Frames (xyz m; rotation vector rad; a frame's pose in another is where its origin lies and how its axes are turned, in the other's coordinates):
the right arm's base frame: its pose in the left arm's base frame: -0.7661 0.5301 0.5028 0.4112 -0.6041 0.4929
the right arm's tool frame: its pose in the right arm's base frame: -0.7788 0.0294 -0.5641 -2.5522 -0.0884 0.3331
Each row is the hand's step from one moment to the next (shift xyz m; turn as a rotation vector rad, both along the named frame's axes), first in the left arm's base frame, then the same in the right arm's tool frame.
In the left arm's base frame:
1: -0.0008 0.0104 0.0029 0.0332 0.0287 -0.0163
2: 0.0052 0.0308 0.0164 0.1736 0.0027 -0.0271
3: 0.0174 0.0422 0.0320 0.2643 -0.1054 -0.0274
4: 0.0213 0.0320 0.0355 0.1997 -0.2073 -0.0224
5: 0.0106 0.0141 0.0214 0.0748 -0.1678 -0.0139
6: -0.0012 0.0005 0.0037 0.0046 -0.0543 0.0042
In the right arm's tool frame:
1: 0.0062 -0.0066 0.0060 0.0310 0.0208 0.0283
2: 0.0274 -0.0188 0.0117 0.1126 0.1349 -0.0004
3: 0.0494 -0.0244 0.0087 0.1210 0.2422 -0.0917
4: 0.0485 -0.0196 -0.0017 0.0242 0.2366 -0.1637
5: 0.0249 -0.0112 -0.0047 -0.0404 0.1290 -0.1252
6: 0.0011 -0.0032 -0.0019 -0.0230 0.0230 -0.0439

